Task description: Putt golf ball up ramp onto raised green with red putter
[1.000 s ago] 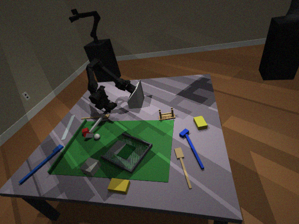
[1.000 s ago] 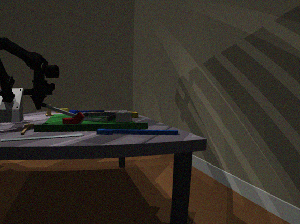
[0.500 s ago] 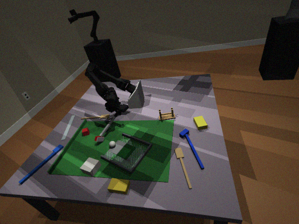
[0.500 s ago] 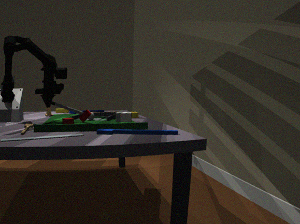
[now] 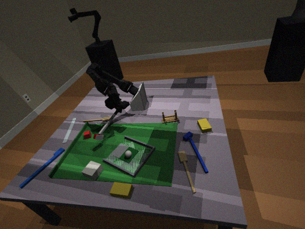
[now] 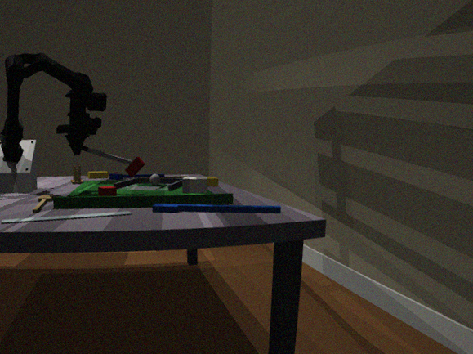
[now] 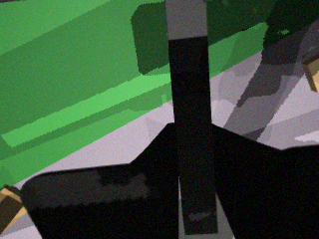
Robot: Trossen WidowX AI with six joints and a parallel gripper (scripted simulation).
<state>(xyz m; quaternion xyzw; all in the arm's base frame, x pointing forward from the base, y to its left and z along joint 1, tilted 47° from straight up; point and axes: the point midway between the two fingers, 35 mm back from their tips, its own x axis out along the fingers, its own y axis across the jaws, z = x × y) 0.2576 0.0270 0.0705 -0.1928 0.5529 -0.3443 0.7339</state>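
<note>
The red putter lies 110 mm ahead of my gripper tip and 30 mm to the right of it. Also, from my gripper tip: pale strip (450 mm to the right, 130 mm below, 90 mm ahead); then red cube (240 mm to the right, 150 mm ahead, 100 mm below); then white golf ball (280 mm ahead, 150 mm to the left, 100 mm below).
</note>
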